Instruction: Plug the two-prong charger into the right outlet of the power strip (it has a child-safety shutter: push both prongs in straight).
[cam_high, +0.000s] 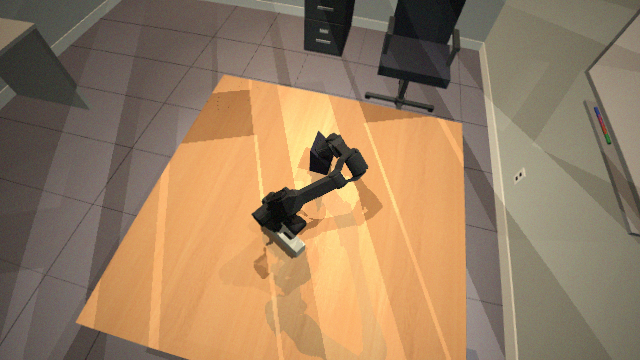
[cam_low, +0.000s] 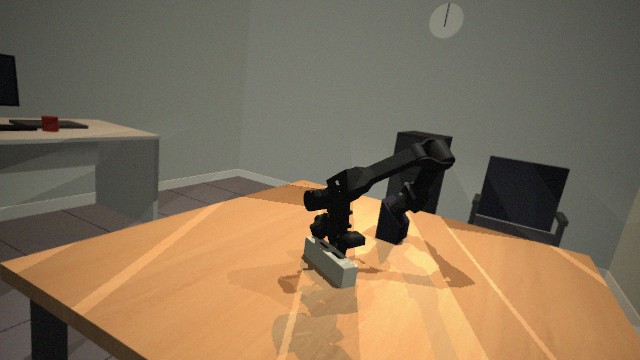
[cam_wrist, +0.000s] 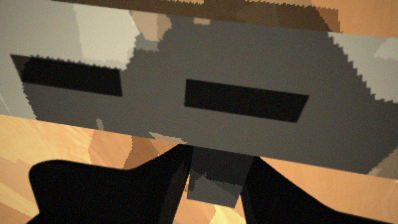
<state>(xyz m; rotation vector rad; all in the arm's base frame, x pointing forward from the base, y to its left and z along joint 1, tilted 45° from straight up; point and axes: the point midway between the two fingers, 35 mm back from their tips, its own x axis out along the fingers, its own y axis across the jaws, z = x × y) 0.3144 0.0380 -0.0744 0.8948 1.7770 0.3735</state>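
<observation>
Right now my gripper tip is 20 mm short of the black two-prong charger, 10 mm to the left of it and 10 mm below it.
</observation>
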